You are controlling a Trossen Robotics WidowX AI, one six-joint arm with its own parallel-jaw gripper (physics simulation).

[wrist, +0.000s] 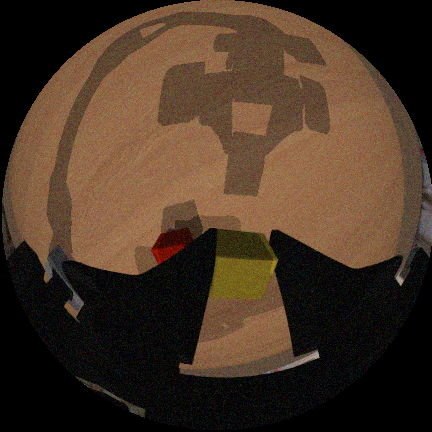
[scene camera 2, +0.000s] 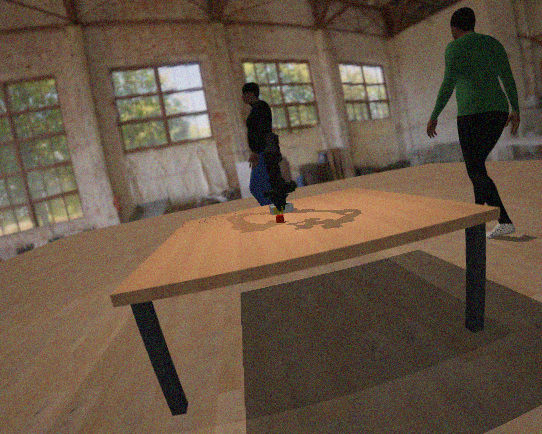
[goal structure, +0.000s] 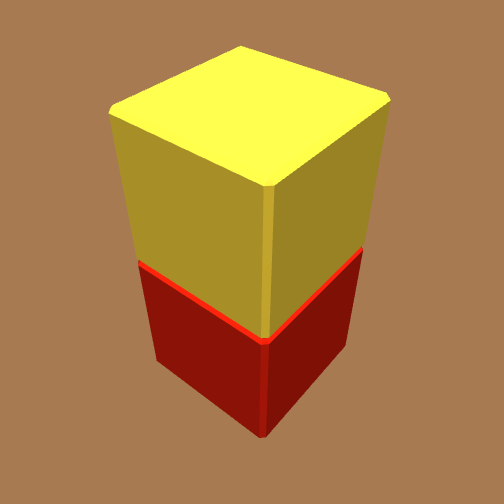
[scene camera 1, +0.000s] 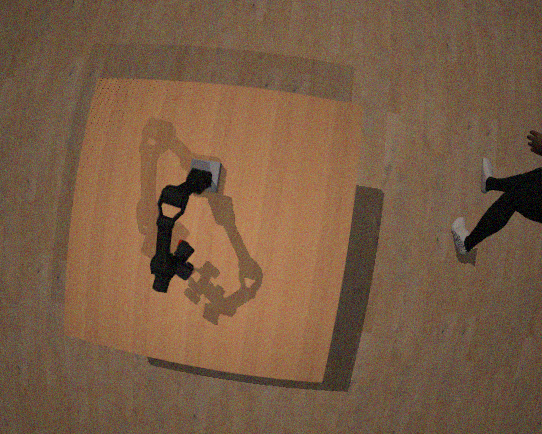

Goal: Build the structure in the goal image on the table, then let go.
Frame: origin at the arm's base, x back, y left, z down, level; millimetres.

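Seen in the pictures: gripper, fingertip midpoint: [wrist: 243, 235] [scene camera 2: 281, 210]; arm's base at its link origin: [wrist: 61, 284] [scene camera 1: 203, 179].
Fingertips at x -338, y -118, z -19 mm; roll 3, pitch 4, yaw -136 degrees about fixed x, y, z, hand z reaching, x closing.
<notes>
Pixels of each thing's top centre, then the offset from my fingertips to it. Level surfaces: height alone.
- red cube at its top centre: [wrist: 172, 261] [scene camera 1: 181, 245] [scene camera 2: 279, 215] dx +69, dy +7, dz +29 mm
- yellow cube at its top centre: [wrist: 244, 283] [scene camera 2: 277, 206] dx +14, dy -12, dz -22 mm
- wooden table at its surface level: dz +62 mm
A red cube [scene camera 1: 180, 242] [scene camera 2: 280, 218] [wrist: 171, 247] sits on the table. In the overhead view most of it is hidden under the arm. In the wrist view it shows left of the fingers, partly behind the left one. My gripper [scene camera 2: 280, 208] [wrist: 243, 235] is shut on a yellow cube [scene camera 2: 280, 211] [wrist: 240, 276], with one finger against each side. The yellow cube is raised off the table and apart from the red cube. In the overhead view my gripper [scene camera 1: 182, 260] hides it.
The wooden table [scene camera 1: 280, 200] [scene camera 2: 210, 250] carries the arm's grey base block [scene camera 1: 216, 175]. Arm shadows fall across the table top. A person in a green top [scene camera 2: 482, 75] and one in a black top [scene camera 2: 259, 125] stand on the floor beyond the table.
</notes>
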